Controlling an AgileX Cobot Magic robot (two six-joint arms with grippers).
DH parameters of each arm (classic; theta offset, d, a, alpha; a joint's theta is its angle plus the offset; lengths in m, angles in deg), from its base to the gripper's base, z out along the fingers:
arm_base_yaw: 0 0.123 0 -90
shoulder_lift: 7.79 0 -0.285 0
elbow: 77.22 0 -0.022 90
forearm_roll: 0 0.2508 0 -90
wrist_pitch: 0 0 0.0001 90
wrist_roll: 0 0.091 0 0
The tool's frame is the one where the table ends.
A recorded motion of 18 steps. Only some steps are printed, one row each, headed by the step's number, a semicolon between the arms.
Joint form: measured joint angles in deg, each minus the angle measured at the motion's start. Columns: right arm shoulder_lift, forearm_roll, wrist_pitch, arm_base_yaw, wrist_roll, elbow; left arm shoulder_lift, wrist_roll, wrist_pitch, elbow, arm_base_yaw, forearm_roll.
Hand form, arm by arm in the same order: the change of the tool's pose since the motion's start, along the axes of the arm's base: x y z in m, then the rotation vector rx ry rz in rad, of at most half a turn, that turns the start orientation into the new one. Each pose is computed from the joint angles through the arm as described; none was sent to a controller.
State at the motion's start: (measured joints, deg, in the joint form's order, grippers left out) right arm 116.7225 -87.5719 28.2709 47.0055 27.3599 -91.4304; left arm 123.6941 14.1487 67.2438 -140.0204 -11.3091 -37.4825
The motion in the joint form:
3: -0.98 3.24 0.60 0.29 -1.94 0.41; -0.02 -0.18 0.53 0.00 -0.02 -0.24
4: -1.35 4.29 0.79 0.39 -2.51 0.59; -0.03 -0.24 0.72 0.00 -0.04 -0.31
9: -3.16 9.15 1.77 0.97 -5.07 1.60; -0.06 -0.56 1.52 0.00 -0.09 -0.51
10: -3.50 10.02 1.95 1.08 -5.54 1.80; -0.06 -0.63 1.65 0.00 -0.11 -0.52
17: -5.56 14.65 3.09 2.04 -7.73 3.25; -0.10 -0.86 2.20 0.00 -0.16 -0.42
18: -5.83 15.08 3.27 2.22 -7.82 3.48; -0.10 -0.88 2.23 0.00 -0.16 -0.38
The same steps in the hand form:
3: -0.0041 -0.0019 0.0037 0.0099 0.0209 -0.0129; -0.0009 -0.0005 -0.0002 -0.0020 0.0093 -0.0054
4: -0.0057 -0.0026 0.0050 0.0140 0.0281 -0.0170; -0.0013 -0.0007 -0.0002 -0.0024 0.0125 -0.0075
9: -0.0139 -0.0057 0.0107 0.0325 0.0640 -0.0345; -0.0027 -0.0014 -0.0006 -0.0032 0.0266 -0.0146
10: -0.0155 -0.0063 0.0117 0.0354 0.0707 -0.0373; -0.0029 -0.0016 -0.0007 -0.0031 0.0292 -0.0156
17: -0.0270 -0.0085 0.0167 0.0523 0.1105 -0.0492; -0.0039 -0.0019 -0.0010 0.0000 0.0379 -0.0191
18: -0.0288 -0.0086 0.0172 0.0548 0.1149 -0.0506; -0.0039 -0.0018 -0.0010 0.0007 0.0384 -0.0189

